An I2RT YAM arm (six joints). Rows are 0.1 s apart.
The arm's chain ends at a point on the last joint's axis. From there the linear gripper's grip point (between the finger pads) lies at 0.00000 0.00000 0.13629 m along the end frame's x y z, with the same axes.
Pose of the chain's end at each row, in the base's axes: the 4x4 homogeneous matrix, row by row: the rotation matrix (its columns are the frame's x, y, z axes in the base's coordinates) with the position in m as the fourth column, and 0 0 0 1 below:
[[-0.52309 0.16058 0.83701 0.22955], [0.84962 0.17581 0.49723 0.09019], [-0.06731 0.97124 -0.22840 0.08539], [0 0 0 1]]
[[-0.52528 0.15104 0.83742 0.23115], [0.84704 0.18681 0.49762 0.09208], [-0.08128 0.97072 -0.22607 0.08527], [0 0 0 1]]
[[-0.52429 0.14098 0.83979 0.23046], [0.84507 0.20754 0.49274 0.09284], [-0.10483 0.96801 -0.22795 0.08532], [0 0 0 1]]
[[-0.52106 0.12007 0.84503 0.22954], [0.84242 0.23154 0.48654 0.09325], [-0.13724 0.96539 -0.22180 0.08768], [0 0 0 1]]
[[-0.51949 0.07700 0.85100 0.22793], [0.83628 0.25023 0.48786 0.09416], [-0.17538 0.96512 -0.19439 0.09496], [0 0 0 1]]
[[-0.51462 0.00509 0.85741 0.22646], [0.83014 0.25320 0.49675 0.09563], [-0.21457 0.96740 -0.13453 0.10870], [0 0 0 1]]
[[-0.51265 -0.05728 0.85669 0.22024], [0.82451 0.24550 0.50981 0.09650], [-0.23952 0.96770 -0.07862 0.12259], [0 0 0 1]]
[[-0.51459 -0.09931 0.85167 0.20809], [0.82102 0.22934 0.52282 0.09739], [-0.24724 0.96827 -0.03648 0.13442], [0 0 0 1]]
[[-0.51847 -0.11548 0.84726 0.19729], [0.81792 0.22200 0.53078 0.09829], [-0.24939 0.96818 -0.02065 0.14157], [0 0 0 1]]
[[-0.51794 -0.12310 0.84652 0.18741], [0.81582 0.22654 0.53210 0.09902], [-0.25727 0.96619 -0.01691 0.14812], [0 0 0 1]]
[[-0.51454 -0.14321 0.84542 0.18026], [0.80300 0.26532 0.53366 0.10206], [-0.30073 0.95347 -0.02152 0.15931], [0 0 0 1]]
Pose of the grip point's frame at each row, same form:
[[-0.52309 0.16058 0.83701 0.34363], [0.84962 0.17581 0.49723 0.15796], [-0.06731 0.97124 -0.22840 0.05426], [0 0 0 1]]
[[-0.52528 0.15104 0.83742 0.34528], [0.84704 0.18681 0.49762 0.15990], [-0.08128 0.97072 -0.22607 0.05446], [0 0 0 1]]
[[-0.52429 0.14098 0.83979 0.34491], [0.84507 0.20754 0.49274 0.16000], [-0.10483 0.96801 -0.22795 0.05425], [0 0 0 1]]
[[-0.52106 0.12007 0.84503 0.34471], [0.84242 0.23154 0.48654 0.15956], [-0.13724 0.96539 -0.22180 0.05745], [0 0 0 1]]
[[-0.51949 0.07700 0.85100 0.34391], [0.83628 0.25023 0.48786 0.16065], [-0.17538 0.96512 -0.19439 0.06847], [0 0 0 1]]
[[-0.51462 0.00509 0.85741 0.34332], [0.83014 0.25320 0.49675 0.16333], [-0.21457 0.96740 -0.13453 0.09036], [0 0 0 1]]
[[-0.51265 -0.05728 0.85669 0.33700], [0.82451 0.24550 0.50981 0.16598], [-0.23952 0.96770 -0.07862 0.11187], [0 0 0 1]]
[[-0.51459 -0.09931 0.85167 0.32416], [0.82102 0.22934 0.52282 0.16865], [-0.24724 0.96827 -0.03648 0.12945], [0 0 0 1]]
[[-0.51847 -0.11548 0.84726 0.31276], [0.81792 0.22200 0.53078 0.17063], [-0.24939 0.96818 -0.02065 0.13876], [0 0 0 1]]
[[-0.51794 -0.12310 0.84652 0.30278], [0.81582 0.22654 0.53210 0.17154], [-0.25727 0.96619 -0.01691 0.14582], [0 0 0 1]]
[[-0.51454 -0.14321 0.84542 0.29548], [0.80300 0.26532 0.53366 0.17479], [-0.30073 0.95347 -0.02152 0.15638], [0 0 0 1]]

